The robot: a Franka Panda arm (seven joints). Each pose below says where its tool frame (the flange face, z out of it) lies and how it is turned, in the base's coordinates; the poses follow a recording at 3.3 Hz.
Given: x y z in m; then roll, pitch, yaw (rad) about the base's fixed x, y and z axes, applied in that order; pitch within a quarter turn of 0, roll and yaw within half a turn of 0.
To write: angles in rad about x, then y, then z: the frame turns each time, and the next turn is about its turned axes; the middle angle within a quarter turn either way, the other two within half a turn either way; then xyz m. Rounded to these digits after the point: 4 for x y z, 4 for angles.
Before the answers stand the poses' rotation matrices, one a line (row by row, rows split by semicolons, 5 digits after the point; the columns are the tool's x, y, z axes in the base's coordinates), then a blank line. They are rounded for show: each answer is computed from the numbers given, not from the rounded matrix.
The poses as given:
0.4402, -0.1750, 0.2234, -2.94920, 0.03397, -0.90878
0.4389, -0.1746, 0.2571, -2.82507, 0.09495, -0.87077
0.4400, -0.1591, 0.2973, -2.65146, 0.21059, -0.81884
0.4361, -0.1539, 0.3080, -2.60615, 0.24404, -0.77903
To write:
0.61435 -0.77819 0.13032; -0.78830 -0.59824 0.14383; -0.03396 -0.19110 -0.98098
0.64134 -0.74584 0.18002; -0.76138 -0.58966 0.26944; -0.09481 -0.30986 -0.94604
0.66798 -0.71159 0.21783; -0.71422 -0.53078 0.45625; -0.20904 -0.46034 -0.86278
0.69051 -0.69198 0.21060; -0.68177 -0.52539 0.50908; -0.24162 -0.49510 -0.83456

-2.9960, 0.1307, 0.9025, 0.4402, -0.1750, 0.2234
-2.8641, 0.1810, 0.8606, 0.4389, -0.1746, 0.2571
-2.6552, 0.2196, 0.8170, 0.4400, -0.1591, 0.2973
-2.5939, 0.2122, 0.7865, 0.4361, -0.1539, 0.3080

